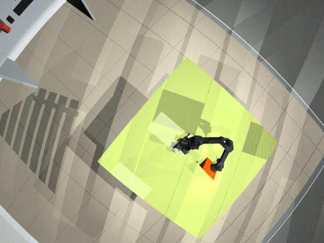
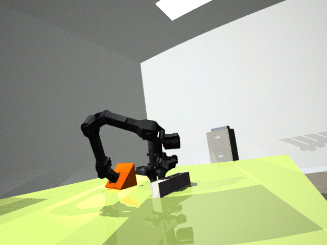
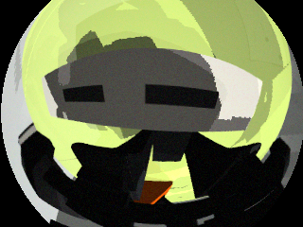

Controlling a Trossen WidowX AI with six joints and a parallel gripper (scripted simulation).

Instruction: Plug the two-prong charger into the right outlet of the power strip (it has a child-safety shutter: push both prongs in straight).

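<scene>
The dark two-prong charger lies 2 cm ahead of my gripper tip and 1 cm above it.
</scene>
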